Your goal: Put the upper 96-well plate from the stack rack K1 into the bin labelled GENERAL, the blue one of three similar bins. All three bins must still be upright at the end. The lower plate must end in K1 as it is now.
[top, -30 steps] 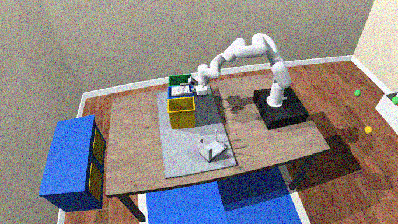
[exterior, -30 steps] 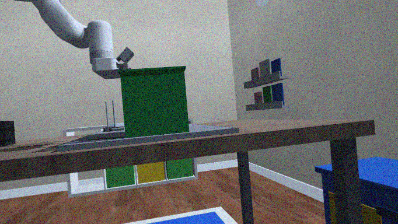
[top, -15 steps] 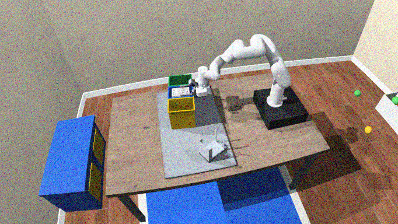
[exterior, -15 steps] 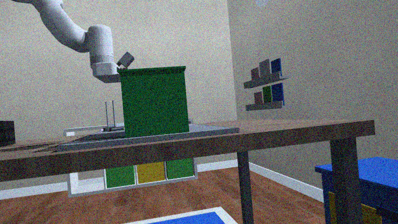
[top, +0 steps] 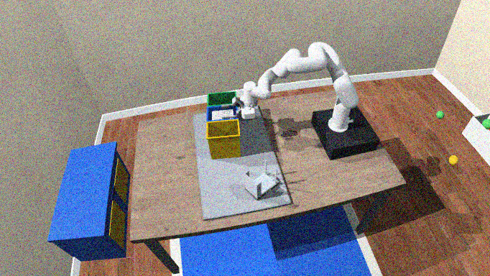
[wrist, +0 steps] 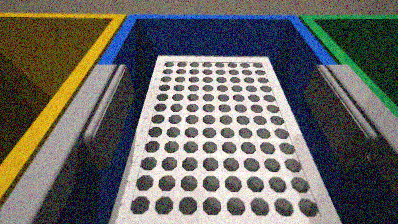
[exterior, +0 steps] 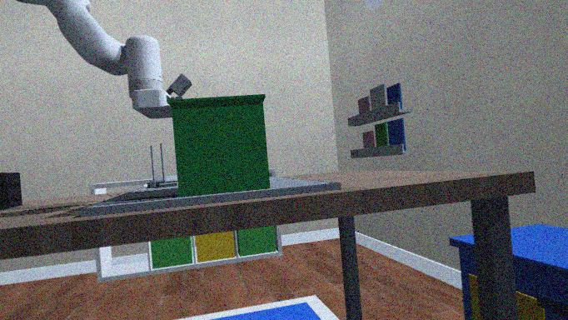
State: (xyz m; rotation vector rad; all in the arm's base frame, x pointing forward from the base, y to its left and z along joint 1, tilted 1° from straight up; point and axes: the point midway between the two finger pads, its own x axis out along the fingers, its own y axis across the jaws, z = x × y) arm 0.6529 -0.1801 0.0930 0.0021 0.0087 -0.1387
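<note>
My hand is 2 cm short of the white 96-well plate and 3 cm above it. From my hand the other things lie so: blue bin: 2 cm ahead, 9 cm below; then yellow bin: 4 cm ahead, 13 cm to the left, 9 cm below; then green bin: 13 cm to the right, 9 cm below.
</note>
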